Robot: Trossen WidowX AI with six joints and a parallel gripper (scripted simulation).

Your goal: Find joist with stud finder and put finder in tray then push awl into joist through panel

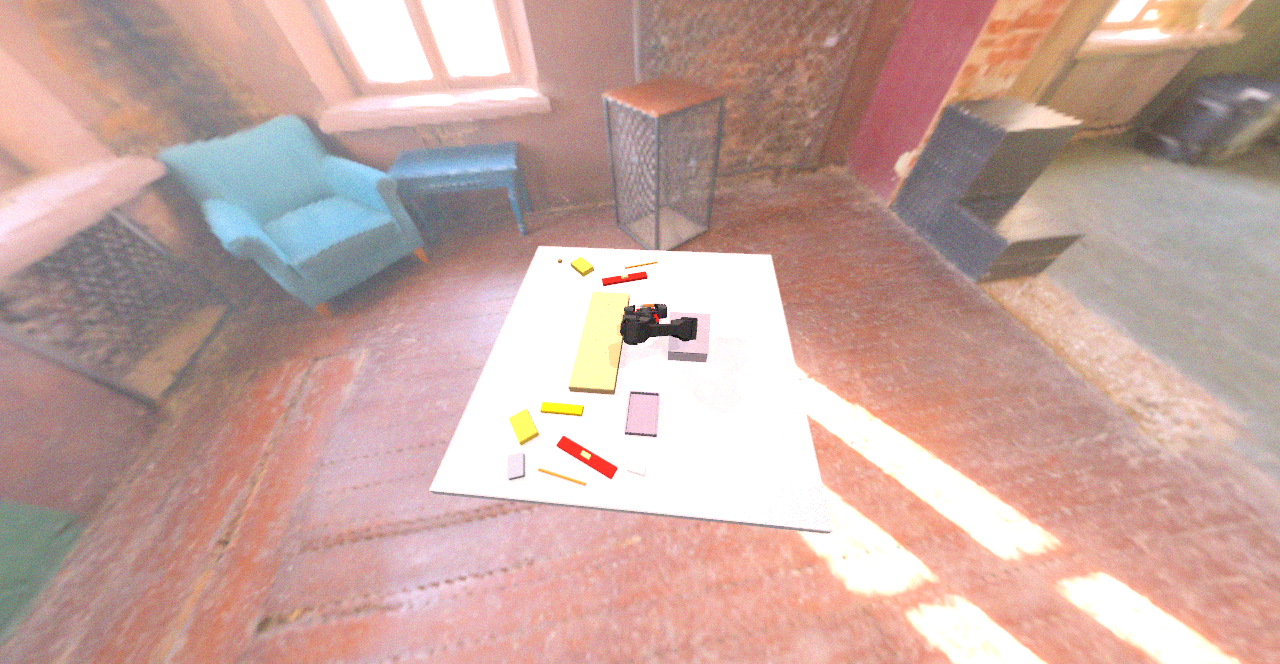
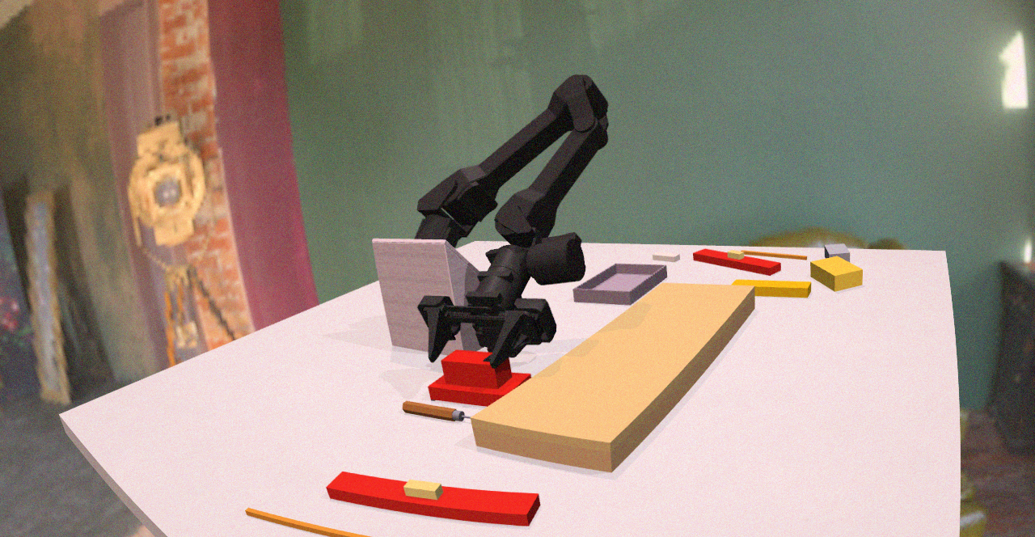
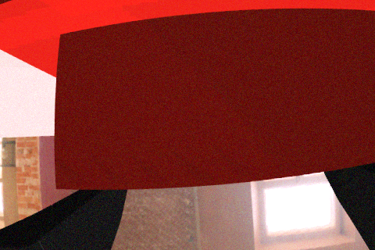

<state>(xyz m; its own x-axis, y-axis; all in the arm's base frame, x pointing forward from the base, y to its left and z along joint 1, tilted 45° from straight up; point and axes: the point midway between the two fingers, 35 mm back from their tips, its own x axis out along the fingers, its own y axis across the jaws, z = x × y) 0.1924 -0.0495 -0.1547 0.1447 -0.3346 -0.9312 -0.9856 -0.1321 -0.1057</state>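
My gripper tip is 1 cm short of the red stud finder, 4 cm to the right of it and 2 cm above it. From my gripper tip the other things lie so: awl (1 cm ahead, 4 cm to the right, 5 cm below); then grey tray (4 cm behind, 50 cm to the left, 5 cm below); then square light (2 cm ahead, 4 cm to the left).
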